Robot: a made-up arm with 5 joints.
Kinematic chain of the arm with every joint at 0, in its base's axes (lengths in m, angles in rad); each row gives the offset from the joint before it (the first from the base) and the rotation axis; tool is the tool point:
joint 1: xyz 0 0 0.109 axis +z
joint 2: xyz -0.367 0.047 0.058 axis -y
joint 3: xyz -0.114 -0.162 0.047 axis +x
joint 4: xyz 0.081 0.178 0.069 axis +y
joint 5: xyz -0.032 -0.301 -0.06 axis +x
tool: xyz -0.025 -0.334 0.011
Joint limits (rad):
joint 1: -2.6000..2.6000
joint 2: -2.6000..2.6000
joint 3: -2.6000..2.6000
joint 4: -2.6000..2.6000
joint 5: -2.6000..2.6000
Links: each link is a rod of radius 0.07 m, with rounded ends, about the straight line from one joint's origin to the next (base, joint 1, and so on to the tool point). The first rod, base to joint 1, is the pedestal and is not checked.
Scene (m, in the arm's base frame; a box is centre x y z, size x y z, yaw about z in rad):
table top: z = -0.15
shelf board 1: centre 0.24 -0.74 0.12 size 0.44 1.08 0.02 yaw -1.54
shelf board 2: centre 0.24 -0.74 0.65 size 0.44 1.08 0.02 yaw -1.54
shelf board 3: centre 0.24 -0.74 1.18 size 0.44 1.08 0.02 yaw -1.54
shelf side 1: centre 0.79 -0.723 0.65 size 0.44 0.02 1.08 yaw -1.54
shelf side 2: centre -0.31 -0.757 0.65 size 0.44 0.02 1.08 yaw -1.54
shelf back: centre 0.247 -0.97 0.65 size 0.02 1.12 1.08 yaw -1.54
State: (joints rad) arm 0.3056 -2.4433 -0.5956 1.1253 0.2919
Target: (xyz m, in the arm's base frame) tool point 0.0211 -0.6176 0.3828
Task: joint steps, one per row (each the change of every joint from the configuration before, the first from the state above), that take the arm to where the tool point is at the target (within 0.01 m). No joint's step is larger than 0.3 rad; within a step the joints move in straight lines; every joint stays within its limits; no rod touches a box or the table.
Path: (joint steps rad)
1: 0.2587 0.0168 -0.0152 0.0045 -0.0163
2: 0.2586 0.0168 -0.0152 0.0045 -0.0163
3: 0.2587 0.0169 -0.0153 0.0044 -0.0163
4: 0.2586 0.0168 -0.0152 0.0045 -0.0163
5: -0.2627 0.1415 0.2670 -0.0810 0.0766
6: -0.2627 0.1415 0.2671 -0.0811 0.0766
7: -0.2626 0.1415 0.2670 -0.0811 0.0766

